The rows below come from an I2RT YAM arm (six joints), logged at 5 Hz.
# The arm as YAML. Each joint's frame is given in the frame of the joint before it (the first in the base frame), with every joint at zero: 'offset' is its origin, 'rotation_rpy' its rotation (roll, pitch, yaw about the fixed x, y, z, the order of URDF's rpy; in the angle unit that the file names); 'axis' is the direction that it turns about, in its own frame. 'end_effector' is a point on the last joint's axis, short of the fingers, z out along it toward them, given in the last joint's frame.
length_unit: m
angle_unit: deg
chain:
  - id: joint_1
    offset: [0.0, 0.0, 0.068]
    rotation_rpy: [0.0, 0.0, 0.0]
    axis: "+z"
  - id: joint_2
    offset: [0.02, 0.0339, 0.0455]
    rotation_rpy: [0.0, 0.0, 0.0]
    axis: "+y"
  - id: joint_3
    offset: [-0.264, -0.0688, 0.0]
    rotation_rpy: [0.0, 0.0, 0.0]
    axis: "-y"
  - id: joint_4
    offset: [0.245, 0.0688, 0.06]
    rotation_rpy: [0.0, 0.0, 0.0]
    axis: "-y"
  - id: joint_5
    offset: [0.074, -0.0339, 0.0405]
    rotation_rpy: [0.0, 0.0, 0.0]
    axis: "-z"
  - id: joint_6
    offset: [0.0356, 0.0, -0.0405]
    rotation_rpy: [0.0, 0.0, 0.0]
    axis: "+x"
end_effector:
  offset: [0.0, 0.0, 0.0]
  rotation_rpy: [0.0, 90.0, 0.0]
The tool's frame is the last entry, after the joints.
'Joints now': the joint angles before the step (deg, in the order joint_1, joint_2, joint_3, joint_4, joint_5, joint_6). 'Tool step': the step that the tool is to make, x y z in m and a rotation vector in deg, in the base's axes. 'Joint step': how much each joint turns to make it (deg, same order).
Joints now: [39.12, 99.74, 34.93, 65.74, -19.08, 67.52]
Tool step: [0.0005, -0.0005, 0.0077, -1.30, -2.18, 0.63]
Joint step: [-0.21, -1.64, 0.64, -2.24, -0.88, -2.51]
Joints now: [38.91, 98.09, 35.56, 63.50, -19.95, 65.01]
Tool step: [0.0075, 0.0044, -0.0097, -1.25, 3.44, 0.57]
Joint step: [-0.30, 2.48, 1.73, -2.28, -0.89, 1.25]
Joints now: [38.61, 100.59, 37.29, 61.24, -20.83, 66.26]
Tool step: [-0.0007, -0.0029, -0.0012, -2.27, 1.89, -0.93]
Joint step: [-0.24, -1.37, -0.16, -4.32, 0.73, -0.59]
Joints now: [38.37, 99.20, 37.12, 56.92, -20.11, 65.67]
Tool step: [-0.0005, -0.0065, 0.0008, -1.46, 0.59, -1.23]
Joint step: [-0.77, -1.62, -0.69, -2.56, 0.54, -0.78]
